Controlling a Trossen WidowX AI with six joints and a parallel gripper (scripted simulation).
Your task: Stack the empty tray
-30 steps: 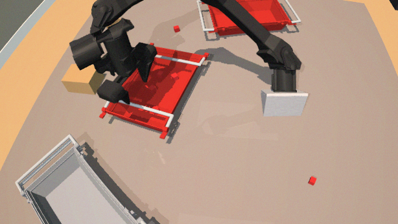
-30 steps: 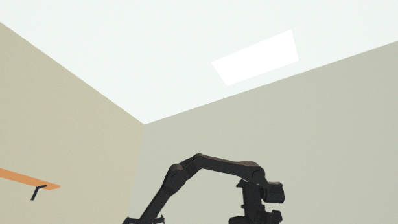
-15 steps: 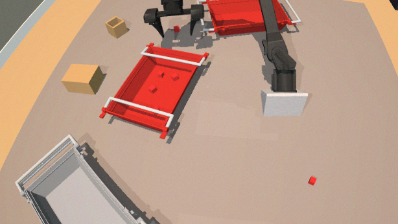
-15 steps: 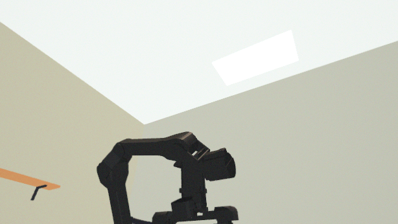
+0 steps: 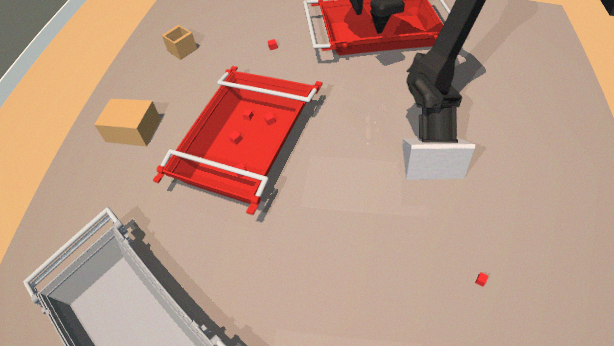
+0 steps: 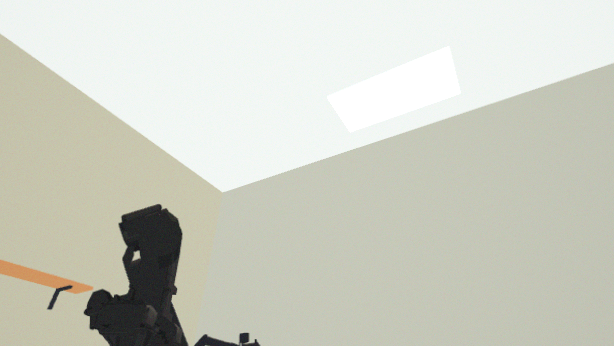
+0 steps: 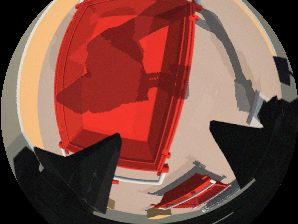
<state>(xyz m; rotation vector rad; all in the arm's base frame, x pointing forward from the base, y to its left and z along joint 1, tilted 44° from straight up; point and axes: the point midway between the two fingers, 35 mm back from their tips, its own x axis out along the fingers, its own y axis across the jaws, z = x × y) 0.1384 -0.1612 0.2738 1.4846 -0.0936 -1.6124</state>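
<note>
The red tray lies 30 mm behind my gripper tip, 90 mm to the right of it and 40 mm below it. From my gripper tip the other things lie so: small red cube: 230 mm behind, 550 mm to the left, 80 mm below.
</note>
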